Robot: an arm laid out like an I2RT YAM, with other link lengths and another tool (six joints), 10 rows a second.
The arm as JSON. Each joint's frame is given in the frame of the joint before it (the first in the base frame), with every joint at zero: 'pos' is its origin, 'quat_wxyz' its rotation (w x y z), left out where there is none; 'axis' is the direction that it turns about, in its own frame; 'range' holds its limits. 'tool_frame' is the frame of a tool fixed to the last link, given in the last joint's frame.
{
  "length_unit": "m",
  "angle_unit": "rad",
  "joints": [
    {
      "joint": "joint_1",
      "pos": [
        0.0,
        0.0,
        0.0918
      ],
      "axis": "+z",
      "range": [
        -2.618,
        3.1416
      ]
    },
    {
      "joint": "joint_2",
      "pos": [
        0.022,
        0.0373,
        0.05
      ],
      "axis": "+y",
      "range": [
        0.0,
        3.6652
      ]
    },
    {
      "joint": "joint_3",
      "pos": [
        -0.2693,
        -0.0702,
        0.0
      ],
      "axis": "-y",
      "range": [
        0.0,
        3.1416
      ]
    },
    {
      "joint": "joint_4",
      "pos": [
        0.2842,
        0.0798,
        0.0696
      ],
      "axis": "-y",
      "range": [
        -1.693,
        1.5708
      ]
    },
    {
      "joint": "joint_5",
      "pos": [
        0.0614,
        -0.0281,
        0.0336
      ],
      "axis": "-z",
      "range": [
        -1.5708,
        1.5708
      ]
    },
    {
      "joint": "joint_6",
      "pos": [
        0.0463,
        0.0,
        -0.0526
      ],
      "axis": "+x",
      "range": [
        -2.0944,
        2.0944
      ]
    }
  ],
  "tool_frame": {
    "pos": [
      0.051,
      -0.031,
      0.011
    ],
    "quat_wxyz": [
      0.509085,
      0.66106,
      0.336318,
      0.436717
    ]
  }
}
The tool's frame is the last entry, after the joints.
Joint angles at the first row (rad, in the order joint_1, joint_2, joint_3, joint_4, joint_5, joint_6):
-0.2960 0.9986 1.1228 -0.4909 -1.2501 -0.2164
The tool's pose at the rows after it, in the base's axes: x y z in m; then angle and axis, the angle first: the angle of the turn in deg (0 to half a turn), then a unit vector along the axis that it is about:
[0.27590 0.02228 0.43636 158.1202 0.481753 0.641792 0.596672]
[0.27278 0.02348 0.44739 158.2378 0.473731 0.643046 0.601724]
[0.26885 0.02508 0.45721 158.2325 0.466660 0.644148 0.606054]
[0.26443 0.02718 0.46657 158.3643 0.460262 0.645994 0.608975]
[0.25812 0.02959 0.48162 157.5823 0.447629 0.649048 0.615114]
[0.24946 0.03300 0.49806 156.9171 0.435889 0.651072 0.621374]
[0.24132 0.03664 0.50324 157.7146 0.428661 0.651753 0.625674]
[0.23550 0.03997 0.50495 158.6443 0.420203 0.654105 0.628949]
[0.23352 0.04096 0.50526 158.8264 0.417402 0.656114 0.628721]
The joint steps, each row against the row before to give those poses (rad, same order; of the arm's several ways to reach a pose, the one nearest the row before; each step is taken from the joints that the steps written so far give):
-0.0092 0.0046 0.0246 -0.0092 -0.0338 0.0123
-0.0031 0.0046 0.0367 -0.0213 -0.0184 0.0001
-0.0016 0.0000 0.0307 -0.0185 -0.0138 0.0015
0.0000 0.0015 0.0338 -0.0306 -0.0123 -0.0061
-0.0015 0.0016 0.0490 -0.0292 -0.0138 -0.0107
0.0000 -0.0030 0.0521 -0.0276 -0.0123 0.0015
0.0000 -0.0153 0.0094 -0.0124 -0.0214 0.0122
0.0015 -0.0093 0.0030 -0.0183 -0.0231 -0.0060
0.0000 0.0015 0.0077 -0.0292 -0.0061 -0.0246

